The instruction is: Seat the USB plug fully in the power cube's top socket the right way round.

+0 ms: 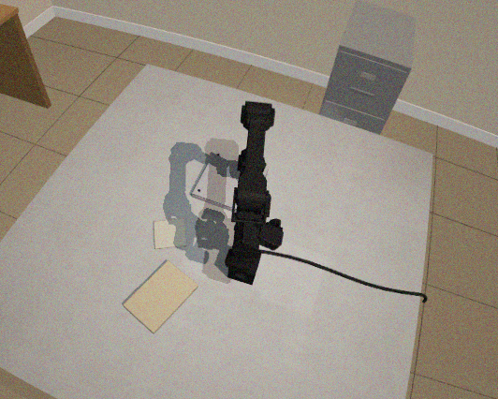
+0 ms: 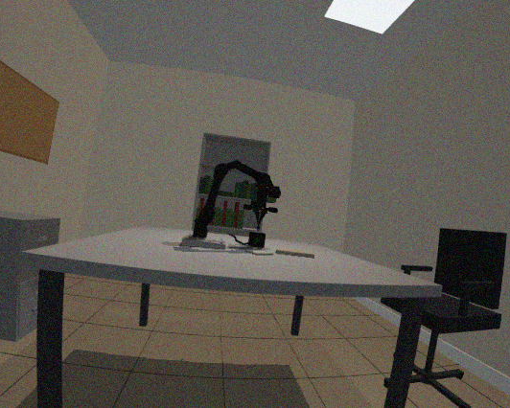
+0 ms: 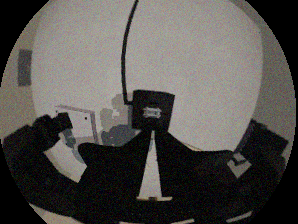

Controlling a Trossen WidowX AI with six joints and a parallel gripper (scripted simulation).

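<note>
The USB plug lies 20 mm below my gripper tip. The rest, counted from my gripper tip: pad 220 mm to the right, 130 mm ahead, 120 mm below.
</note>
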